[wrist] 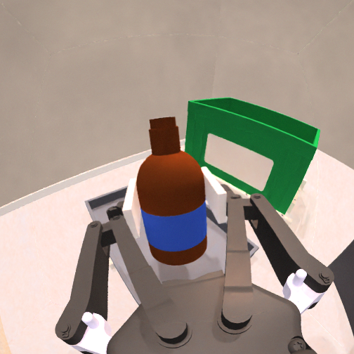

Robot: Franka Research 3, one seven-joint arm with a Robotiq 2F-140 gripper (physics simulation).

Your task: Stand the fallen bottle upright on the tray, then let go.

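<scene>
The brown bottle (172, 182) with a blue label is in the middle of the wrist view, its neck toward the top of the picture and its base toward the gripper's body. My gripper (169, 184) is shut on the bottle, with one white pad on each side of its body. The grey tray (106, 197) shows behind and below the bottle, its rim to the left and its floor around the base. Whether the base touches the tray cannot be told from this view.
A green crate (292, 172) with a pale panel stands beyond the tray at the upper right. The round pale table (45, 235) has its far edge running behind the tray. Part of a dark object (346, 280) shows at the right edge.
</scene>
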